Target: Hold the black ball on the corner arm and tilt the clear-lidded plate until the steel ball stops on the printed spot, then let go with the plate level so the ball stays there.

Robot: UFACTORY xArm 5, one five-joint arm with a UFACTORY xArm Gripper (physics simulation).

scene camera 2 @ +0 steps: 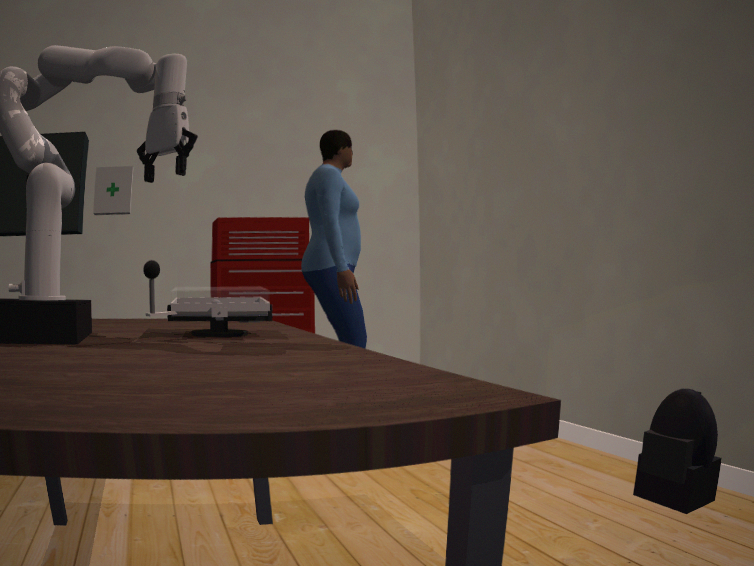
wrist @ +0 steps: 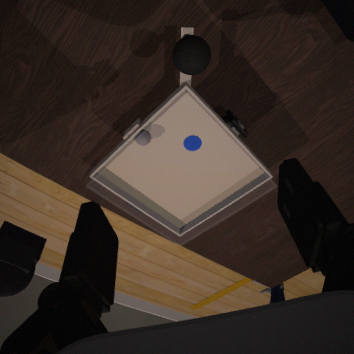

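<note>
The black ball [scene camera 2: 151,269] [wrist: 192,54] stands on its upright rod at the corner arm [scene camera 2: 160,313] [wrist: 186,79], free of the fingers. The clear-lidded plate [scene camera 2: 176,307] [wrist: 172,177] looks about level in the scene view. The steel ball [wrist: 143,137] is against the plate's upper-left wall in the wrist view, apart from the blue printed spot [wrist: 192,143] and to its left. In the scene view the steel ball and the spot cannot be made out. My gripper [scene camera 2: 165,174] [wrist: 191,201] is wide open and empty, high above the black ball.
The plate rests on a black pedestal [scene camera 2: 219,327] on the dark wooden table [scene camera 2: 274,389]. My arm's black base block [scene camera 2: 45,321] stands left of it. A red tool cabinet [scene camera 2: 261,239] and a person in blue [scene camera 2: 331,213] are behind the table.
</note>
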